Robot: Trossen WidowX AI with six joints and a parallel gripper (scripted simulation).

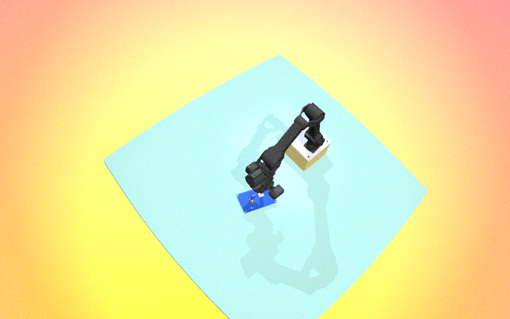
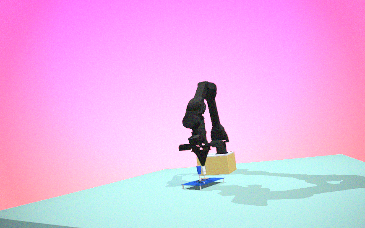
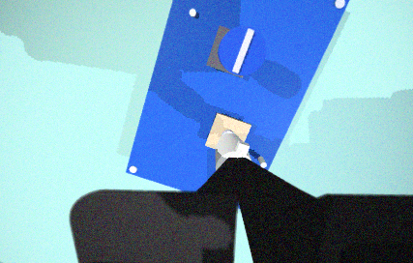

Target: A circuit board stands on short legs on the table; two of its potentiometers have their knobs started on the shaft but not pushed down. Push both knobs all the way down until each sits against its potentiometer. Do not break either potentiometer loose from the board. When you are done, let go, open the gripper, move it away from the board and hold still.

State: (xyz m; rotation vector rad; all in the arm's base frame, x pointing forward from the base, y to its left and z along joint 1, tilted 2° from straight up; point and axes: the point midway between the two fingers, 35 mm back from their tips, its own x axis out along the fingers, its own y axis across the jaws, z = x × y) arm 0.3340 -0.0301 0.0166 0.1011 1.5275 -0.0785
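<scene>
The white knob is 10 mm below my gripper tip. The rest, counted from my gripper tip: blue knob 50 mm ahead, 10 mm to the right, 10 mm below.
</scene>
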